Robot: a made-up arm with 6 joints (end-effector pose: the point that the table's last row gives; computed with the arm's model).
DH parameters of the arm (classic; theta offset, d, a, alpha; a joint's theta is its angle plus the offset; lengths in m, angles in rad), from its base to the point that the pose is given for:
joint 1: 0 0.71 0.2 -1.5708
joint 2: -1.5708 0 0.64 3.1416
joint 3: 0 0 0.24 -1.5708
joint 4: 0 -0.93 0 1.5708
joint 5: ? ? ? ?
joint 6: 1.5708 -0.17 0 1.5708
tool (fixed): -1.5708 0 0 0
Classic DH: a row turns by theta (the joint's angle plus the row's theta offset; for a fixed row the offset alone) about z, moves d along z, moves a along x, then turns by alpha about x.
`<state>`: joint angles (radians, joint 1 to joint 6).
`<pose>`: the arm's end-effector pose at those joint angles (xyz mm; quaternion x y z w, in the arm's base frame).
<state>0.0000 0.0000 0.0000 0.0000 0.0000 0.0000</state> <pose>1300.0 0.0 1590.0 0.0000 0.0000 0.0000 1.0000</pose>
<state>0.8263 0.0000 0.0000 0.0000 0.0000 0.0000</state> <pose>880.9 956.1 1590.0 0.0000 0.0000 0.4015 0.9159</pose>
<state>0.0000 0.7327 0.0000 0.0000 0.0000 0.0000</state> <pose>1606.3 0.0 628.4 0.0000 0.3582 0.0000 0.9336</pose>
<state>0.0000 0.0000 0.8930 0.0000 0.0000 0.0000</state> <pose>702.8 0.0 2357.4 0.0000 -0.4318 0.0000 0.9020</pose>
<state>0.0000 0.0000 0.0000 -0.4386 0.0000 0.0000</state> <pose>1300.0 0.0 1590.0 0.2175 0.0000 0.0000 0.9761</pose>
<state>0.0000 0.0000 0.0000 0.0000 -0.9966 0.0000</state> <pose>1222.3 0.0 1447.3 0.0000 0.4779 0.0000 0.8784</pose>
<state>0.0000 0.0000 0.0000 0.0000 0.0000 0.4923</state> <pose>1300.0 0.0 1590.0 -0.2437 0.0000 0.0000 0.9699</pose>
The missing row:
joint 5: 0 0 0 -1.5708
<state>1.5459 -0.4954 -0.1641 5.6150 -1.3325 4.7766</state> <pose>-83.0 779.5 1692.9 0.1744 0.8638 0.2212 0.4177</pose>
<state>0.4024 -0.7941 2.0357 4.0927 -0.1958 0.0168</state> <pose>-1280.2 -515.6 1248.3 -0.1396 0.4314 -0.8890 0.0636</pose>
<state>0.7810 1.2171 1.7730 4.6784 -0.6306 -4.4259</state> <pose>1050.6 1182.4 1701.7 -0.0675 -0.3591 0.5819 0.7266</pose>
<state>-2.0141 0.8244 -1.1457 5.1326 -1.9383 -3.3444</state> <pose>-80.8 -507.9 275.9 0.2701 -0.2638 -0.0174 0.9258</pose>
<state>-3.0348 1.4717 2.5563 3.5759 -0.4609 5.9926</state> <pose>-1060.2 -145.6 1874.4 0.0717 -0.7187 -0.0650 0.6886</pose>
